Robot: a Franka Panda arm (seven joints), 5 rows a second.
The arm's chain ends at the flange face. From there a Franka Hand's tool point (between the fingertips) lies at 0.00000 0.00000 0.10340 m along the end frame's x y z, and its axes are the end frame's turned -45 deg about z.
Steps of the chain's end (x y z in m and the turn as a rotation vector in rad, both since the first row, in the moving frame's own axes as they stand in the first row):
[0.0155 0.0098 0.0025 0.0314 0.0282 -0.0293]
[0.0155 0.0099 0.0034 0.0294 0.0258 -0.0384]
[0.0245 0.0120 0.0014 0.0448 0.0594 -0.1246]
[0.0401 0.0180 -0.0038 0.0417 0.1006 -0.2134]
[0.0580 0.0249 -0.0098 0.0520 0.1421 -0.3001]
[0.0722 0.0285 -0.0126 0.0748 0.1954 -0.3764]
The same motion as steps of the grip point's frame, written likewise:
[0.0084 0.0176 0.0024 0.0023 0.0421 -0.0293]
[0.0080 0.0176 0.0033 0.0025 0.0390 -0.0384]
[0.0165 0.0264 0.0011 -0.0103 0.0737 -0.1246]
[0.0264 0.0442 -0.0044 -0.0416 0.1006 -0.2134]
[0.0383 0.0630 -0.0110 -0.0637 0.1372 -0.3001]
[0.0517 0.0761 -0.0148 -0.0853 0.1911 -0.3764]

